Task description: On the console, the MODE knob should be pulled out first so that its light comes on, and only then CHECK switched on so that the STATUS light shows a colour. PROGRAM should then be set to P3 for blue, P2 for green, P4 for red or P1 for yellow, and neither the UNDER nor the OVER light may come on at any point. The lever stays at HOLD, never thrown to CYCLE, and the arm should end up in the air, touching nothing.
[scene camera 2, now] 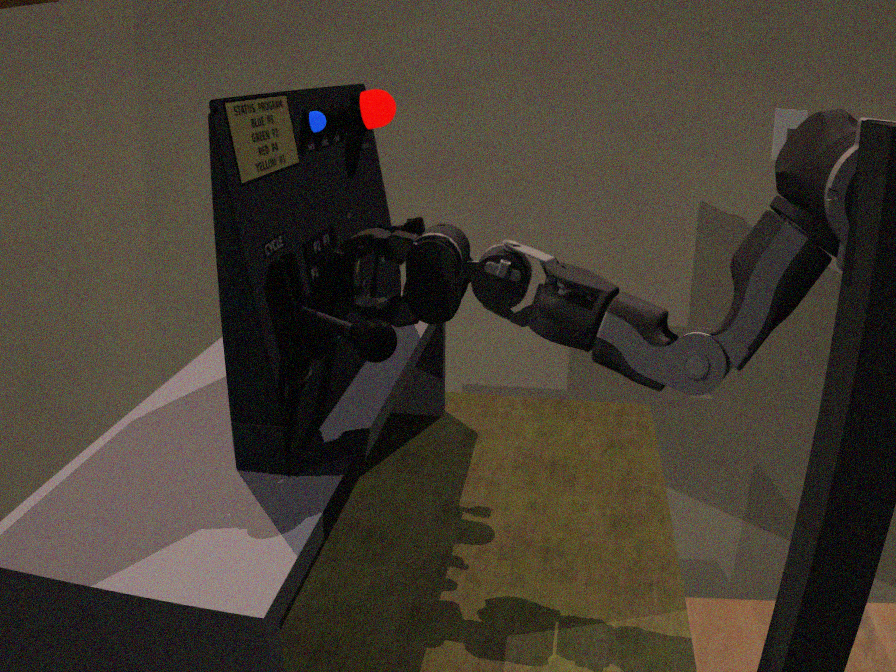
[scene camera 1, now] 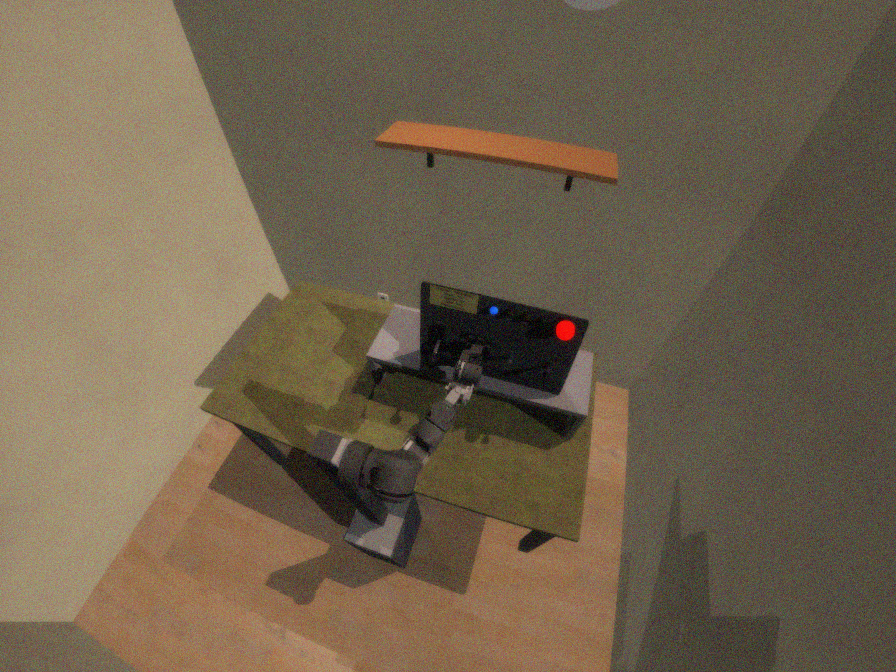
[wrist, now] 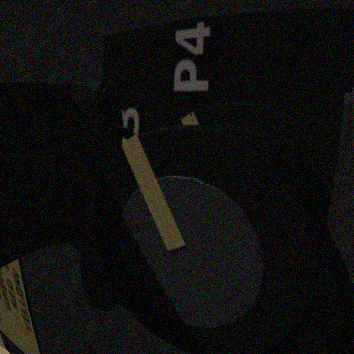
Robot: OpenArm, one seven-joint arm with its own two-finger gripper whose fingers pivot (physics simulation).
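The black console stands upright. Its small blue light and larger red light are lit; their labels are too small to read. My gripper is shut on the PROGRAM knob. The knob's yellow stripe reaches over the partly hidden P3 label; a small yellow mark lies below the P4 label. I cannot tell the exact setting. The lever sticks out below the CYCLE label. MODE and CHECK cannot be made out.
The console stands on a grey riser on the green table. The lever's ball is close beside my gripper in scene camera 2. A yellow legend plate is at the console's upper left. An orange shelf hangs on the wall.
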